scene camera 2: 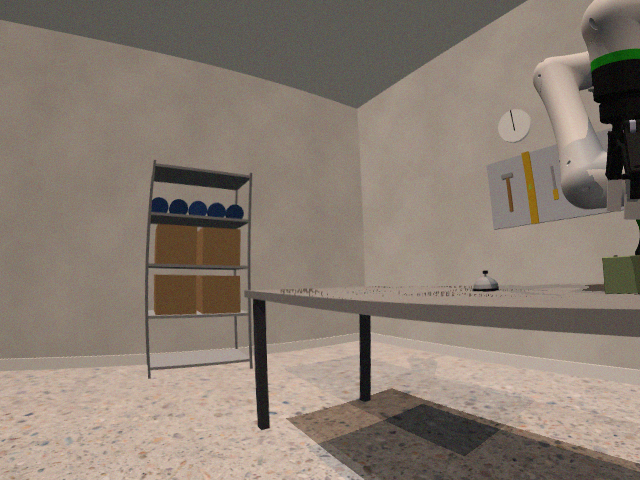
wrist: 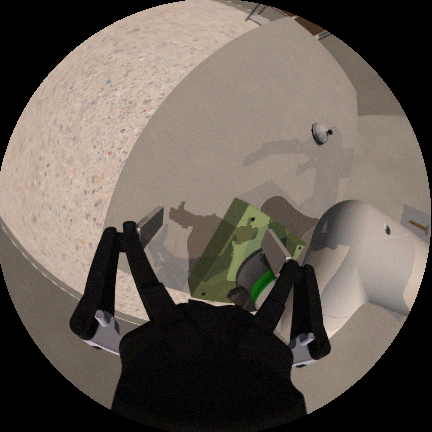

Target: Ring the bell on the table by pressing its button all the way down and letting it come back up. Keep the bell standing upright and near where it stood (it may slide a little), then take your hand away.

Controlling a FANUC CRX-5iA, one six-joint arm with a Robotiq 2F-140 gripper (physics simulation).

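Pixels of known places: gripper, fingertip midpoint: (scene camera 2: 622, 214) (wrist: 214, 226); arm's base, origin of the base link: (wrist: 260, 269).
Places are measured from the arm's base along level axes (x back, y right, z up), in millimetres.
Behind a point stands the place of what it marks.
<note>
The bell (scene camera 2: 485, 283) @[x -496, y 37, z -50 mm] (wrist: 320, 133) @[x -486, y 53, z -41 mm] is a small silvery dome with a black base and a black button on top. It stands upright on the table (scene camera 2: 413, 310) @[x -483, y -378, z -90 mm] (wrist: 210, 115) @[x -290, y -274, z -75 mm]. In the wrist view it lies at the upper right, well away from the fingers. My gripper (wrist: 214, 226) @[x -87, y -210, z 78 mm] is open, with its two pads wide apart and no object between them. In scene camera 2 the gripper shows at the right edge, high above the table and to the right of the bell, pointing down.
A green block (scene camera 2: 620, 274) @[x -105, y -133, z -35 mm] (wrist: 215, 255) @[x -5, y -140, z -8 mm] under the arm's base stands on the table, right of the bell in scene camera 2. The white arm (scene camera 2: 563, 108) @[x -177, y -31, z 407 mm] (wrist: 345, 260) @[x -131, y -114, z 205 mm] rises from it. A shelf rack (scene camera 2: 250, 268) stands by the far wall.
</note>
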